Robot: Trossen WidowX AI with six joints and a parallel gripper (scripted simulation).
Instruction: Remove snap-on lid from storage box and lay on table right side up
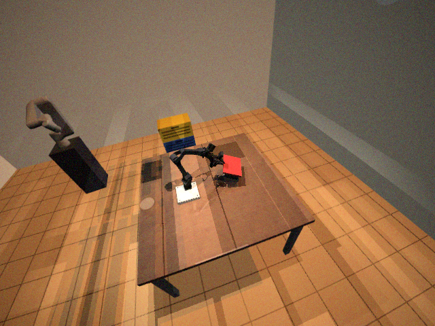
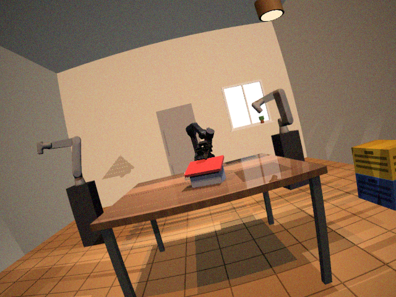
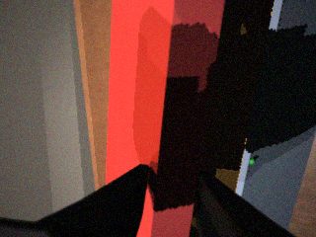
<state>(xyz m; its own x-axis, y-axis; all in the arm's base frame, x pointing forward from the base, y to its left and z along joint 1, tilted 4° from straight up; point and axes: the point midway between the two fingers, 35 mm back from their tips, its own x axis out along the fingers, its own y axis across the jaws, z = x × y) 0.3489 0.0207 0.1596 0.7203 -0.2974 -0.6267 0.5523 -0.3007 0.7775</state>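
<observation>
My gripper tip is 7 cm short of the red lid, 3 cm to the left of it and 2 cm above it. Also, from my gripper tip: grey storage box 6 cm ahead, 2 cm to the right, 10 cm below.
</observation>
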